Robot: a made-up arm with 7 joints.
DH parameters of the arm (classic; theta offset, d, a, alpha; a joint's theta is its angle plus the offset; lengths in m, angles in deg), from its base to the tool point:
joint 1: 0 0.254 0 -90
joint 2: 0 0 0 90
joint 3: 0 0.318 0.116 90
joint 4: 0 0 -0.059 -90
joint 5: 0 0.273 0 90
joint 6: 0 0 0.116 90
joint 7: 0 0 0 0
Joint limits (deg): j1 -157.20..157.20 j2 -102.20..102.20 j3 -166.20..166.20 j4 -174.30..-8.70 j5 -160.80..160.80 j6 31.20..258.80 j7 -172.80..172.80
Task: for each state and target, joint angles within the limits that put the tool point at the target. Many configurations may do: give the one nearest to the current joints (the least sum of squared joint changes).
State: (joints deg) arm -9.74 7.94 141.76 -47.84 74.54 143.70 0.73
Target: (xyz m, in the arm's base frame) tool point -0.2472 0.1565 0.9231
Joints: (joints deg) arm -0.15 -2.67 150.44 -33.18 63.46 106.21 0.73
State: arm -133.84 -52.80 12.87 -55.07 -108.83 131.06 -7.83
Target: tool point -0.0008 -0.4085 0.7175
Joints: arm -129.59 -10.64 24.62 -81.91 -112.79 131.86 -7.83
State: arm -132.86 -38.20 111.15 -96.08 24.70 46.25 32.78
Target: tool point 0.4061 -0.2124 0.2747
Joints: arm -145.78 -41.23 105.98 -113.69 21.99 42.41 32.78
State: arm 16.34 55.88 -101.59 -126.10 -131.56 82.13 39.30
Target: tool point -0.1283 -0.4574 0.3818
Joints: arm -25.82 51.86 -94.70 -126.04 -131.98 83.13 39.30
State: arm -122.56 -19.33 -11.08 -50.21 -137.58 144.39 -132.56
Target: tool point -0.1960 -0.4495 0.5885
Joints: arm -116.14 7.82 -5.49 -72.48 -140.93 151.17 -132.56
